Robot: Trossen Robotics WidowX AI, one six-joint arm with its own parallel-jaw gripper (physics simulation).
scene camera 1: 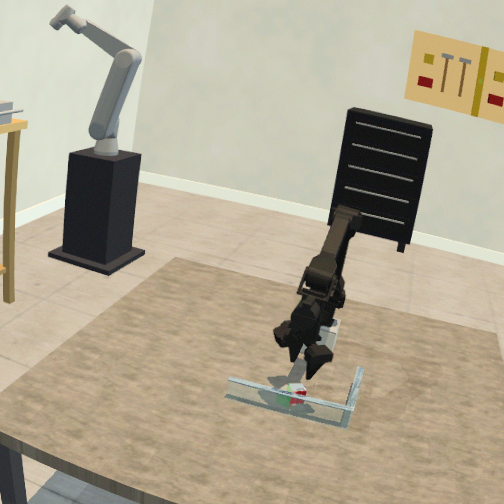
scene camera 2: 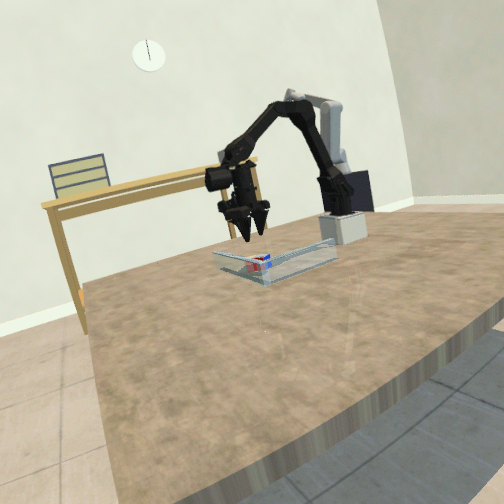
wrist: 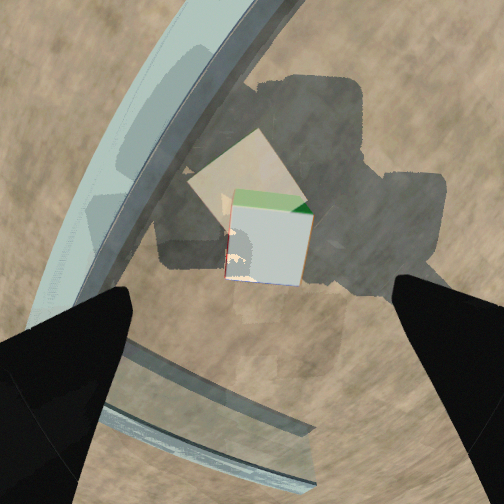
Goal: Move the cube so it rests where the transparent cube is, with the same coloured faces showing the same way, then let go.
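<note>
The cube [wrist: 267, 241] lies on the table below my gripper, its top face pale grey with a green edge at the top and a red edge at the left. It overlaps the transparent cube [wrist: 245, 182], which sits turned at an angle beside the glass wall. In scene camera 1 the cube [scene camera 1: 294, 391] shows red and green inside the L-shaped frame. In scene camera 2 it [scene camera 2: 262, 264] shows red and blue. My gripper [scene camera 1: 305, 359] [scene camera 2: 250, 229] [wrist: 255, 330] hangs just above the cube, open and empty, with a finger on either side.
A low glass L-shaped frame [scene camera 1: 300, 396] borders the cube on the table. A black cabinet [scene camera 1: 385, 178] stands behind the table. A second grey arm on a black pedestal [scene camera 1: 98, 205] stands at the left. A wooden table [scene camera 2: 150, 187] is beyond.
</note>
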